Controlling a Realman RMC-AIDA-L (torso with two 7-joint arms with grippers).
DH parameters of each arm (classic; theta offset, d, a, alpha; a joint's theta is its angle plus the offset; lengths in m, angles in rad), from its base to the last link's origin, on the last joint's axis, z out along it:
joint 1: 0 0.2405 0 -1.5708
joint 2: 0 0 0 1.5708
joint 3: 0 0.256 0 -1.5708
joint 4: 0 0 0 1.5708
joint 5: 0 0.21 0 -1.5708
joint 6: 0 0 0 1.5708
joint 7: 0 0.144 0 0
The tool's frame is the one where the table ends.
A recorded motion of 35 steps. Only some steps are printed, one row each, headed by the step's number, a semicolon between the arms.
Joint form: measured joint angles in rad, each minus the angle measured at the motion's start. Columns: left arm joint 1, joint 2, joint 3, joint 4, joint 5, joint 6, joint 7; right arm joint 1, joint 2, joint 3, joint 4, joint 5, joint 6, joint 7.
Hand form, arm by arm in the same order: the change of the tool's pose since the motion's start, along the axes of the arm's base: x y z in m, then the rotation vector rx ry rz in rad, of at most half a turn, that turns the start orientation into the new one. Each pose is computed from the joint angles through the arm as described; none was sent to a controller.
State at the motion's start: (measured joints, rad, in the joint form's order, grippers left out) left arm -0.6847 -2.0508 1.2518 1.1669 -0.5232 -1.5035 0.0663; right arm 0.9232 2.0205 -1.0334 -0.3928 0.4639 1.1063 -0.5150
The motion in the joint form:
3: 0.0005 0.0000 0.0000 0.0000 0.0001 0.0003 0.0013; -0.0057 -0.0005 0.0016 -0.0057 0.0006 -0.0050 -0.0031
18: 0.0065 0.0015 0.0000 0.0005 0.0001 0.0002 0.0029; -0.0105 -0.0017 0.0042 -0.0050 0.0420 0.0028 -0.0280
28: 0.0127 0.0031 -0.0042 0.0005 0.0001 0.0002 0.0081; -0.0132 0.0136 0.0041 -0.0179 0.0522 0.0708 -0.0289
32: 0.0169 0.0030 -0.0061 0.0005 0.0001 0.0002 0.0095; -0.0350 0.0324 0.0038 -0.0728 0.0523 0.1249 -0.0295
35: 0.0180 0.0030 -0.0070 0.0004 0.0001 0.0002 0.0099; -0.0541 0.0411 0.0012 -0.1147 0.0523 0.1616 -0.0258
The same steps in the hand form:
3: -0.0002 -0.0001 0.0000 -0.0003 0.0003 -0.0008; 0.0014 0.0006 0.0012 0.0081 0.0000 0.0027
18: -0.0026 -0.0010 0.0007 0.0002 0.0018 0.0035; -0.0014 -0.0006 -0.0007 0.0046 0.0378 0.0060
28: -0.0055 -0.0018 0.0019 0.0018 0.0019 0.0070; -0.0076 -0.0114 -0.0083 -0.0577 0.0697 -0.0151
32: -0.0071 -0.0026 0.0022 0.0024 0.0010 0.0109; -0.0124 -0.0179 -0.0105 -0.0869 0.0903 -0.0144
35: -0.0076 -0.0027 0.0023 0.0028 0.0006 0.0121; -0.0139 -0.0218 -0.0094 -0.1001 0.1000 -0.0171

